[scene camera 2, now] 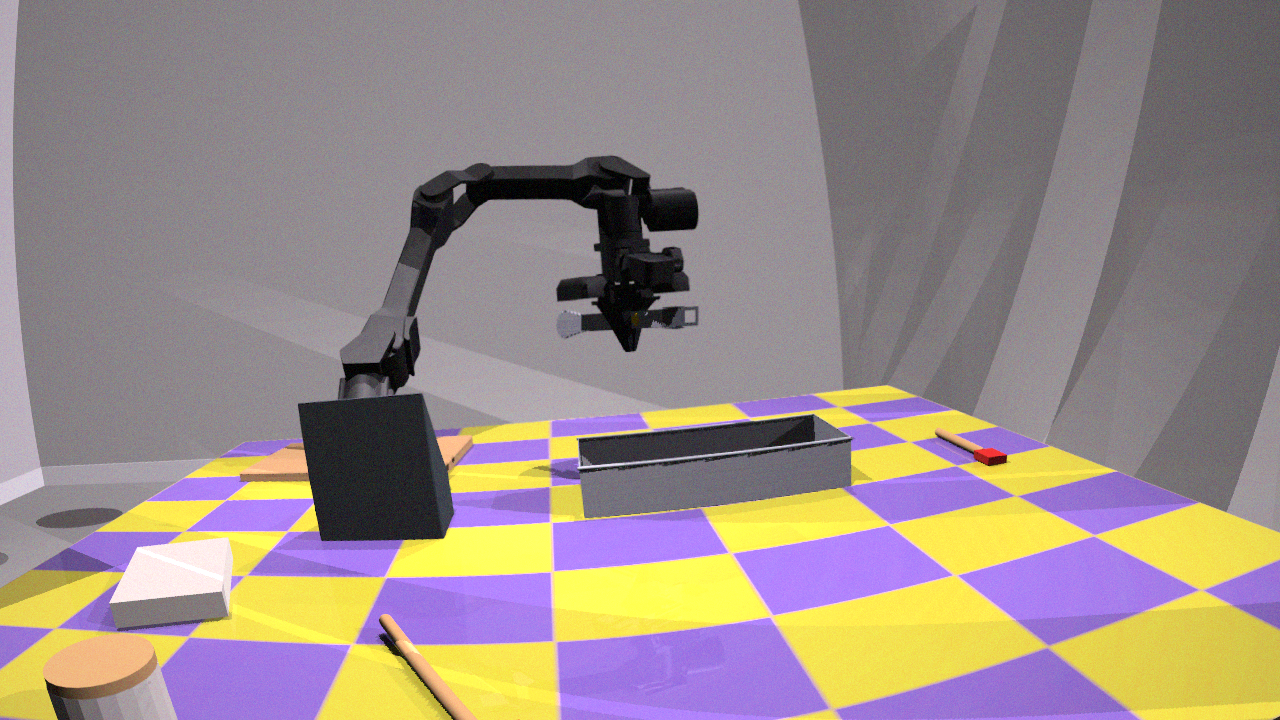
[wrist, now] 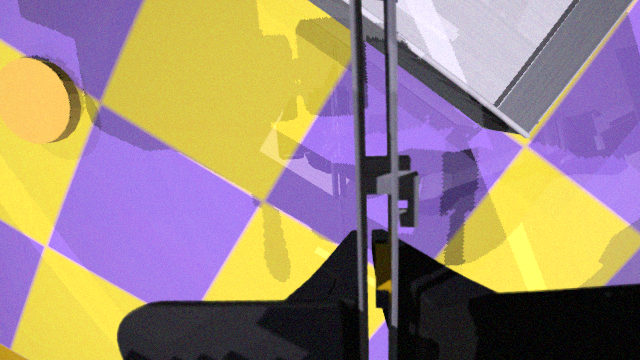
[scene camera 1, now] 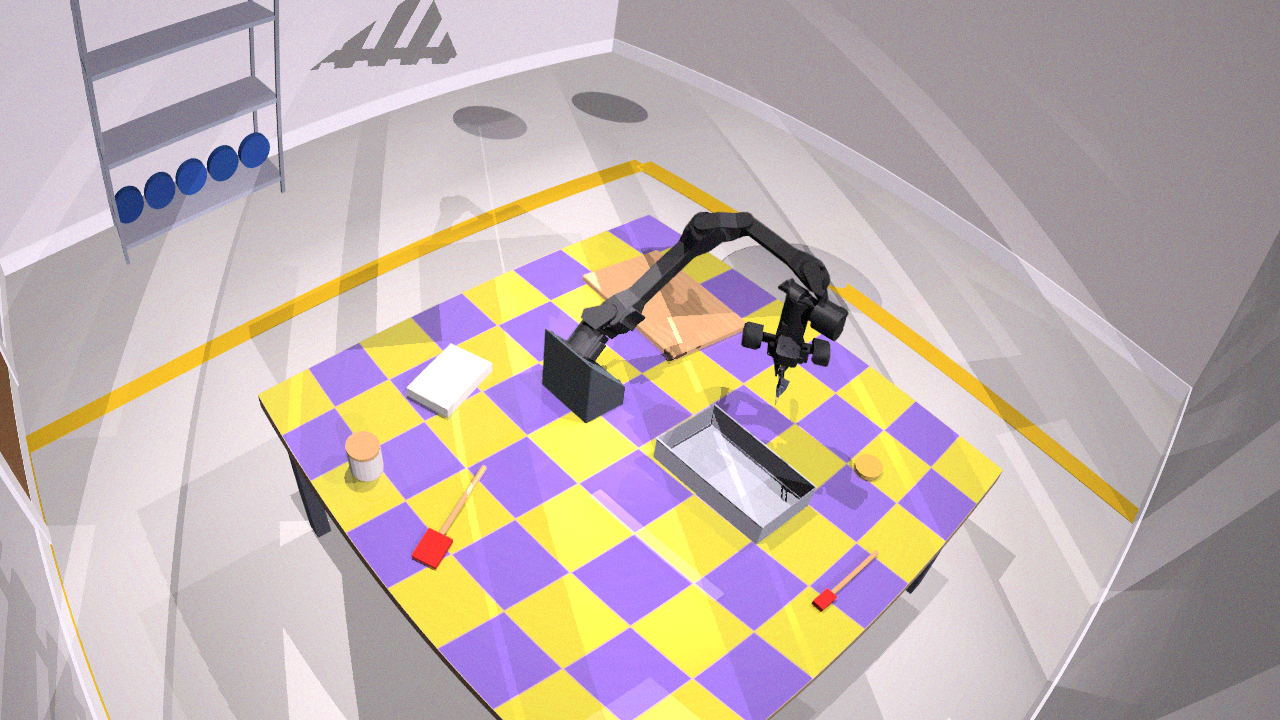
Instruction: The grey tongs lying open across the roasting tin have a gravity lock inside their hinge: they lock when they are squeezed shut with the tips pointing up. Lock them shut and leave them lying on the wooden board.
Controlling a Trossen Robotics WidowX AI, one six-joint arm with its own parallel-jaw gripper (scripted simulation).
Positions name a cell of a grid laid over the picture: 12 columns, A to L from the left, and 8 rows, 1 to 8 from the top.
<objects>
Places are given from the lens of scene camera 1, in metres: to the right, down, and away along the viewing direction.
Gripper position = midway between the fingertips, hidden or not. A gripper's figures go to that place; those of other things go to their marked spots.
my gripper (scene camera 1: H5): 0.28, 0.03, 1.80
capped jar (scene camera 1: D5): -0.56, 0.18, 1.61
roasting tin (scene camera 1: H6): 0.22, 0.25, 1.76
wooden board (scene camera 1: G4): 0.11, -0.10, 2.13
The marked spots on the wooden board and the roasting tin are 0.52 m apart.
</objects>
